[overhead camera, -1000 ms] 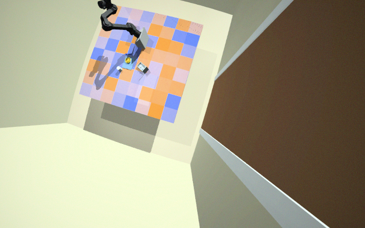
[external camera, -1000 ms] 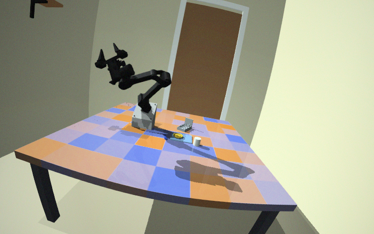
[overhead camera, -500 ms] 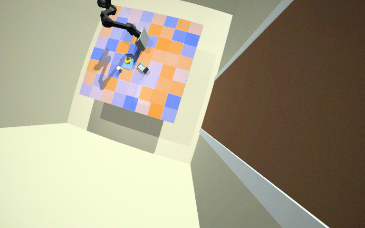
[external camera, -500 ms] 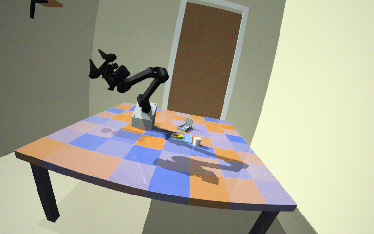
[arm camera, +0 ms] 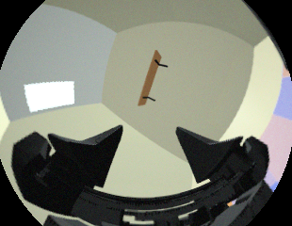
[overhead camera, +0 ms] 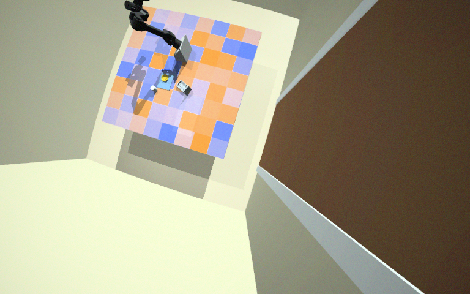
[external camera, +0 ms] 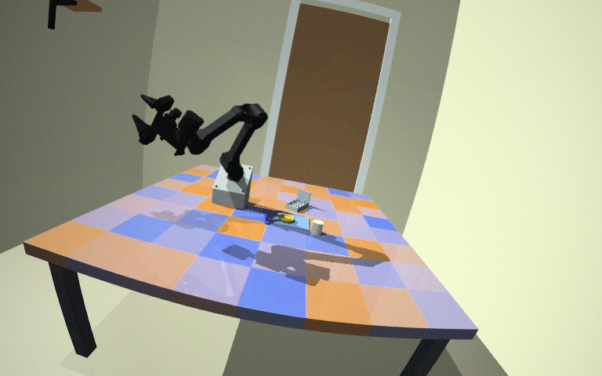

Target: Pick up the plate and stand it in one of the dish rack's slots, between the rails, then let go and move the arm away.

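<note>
Now: the yellow plate 520 mm ahead of my gripper tip, 390 mm below it and 310 mm to the left of it. Round my gripper tip: light blue mat (540 mm ahead, 400 mm below, 330 mm to the left); white cup (660 mm ahead, 380 mm below, 260 mm to the left).
</note>
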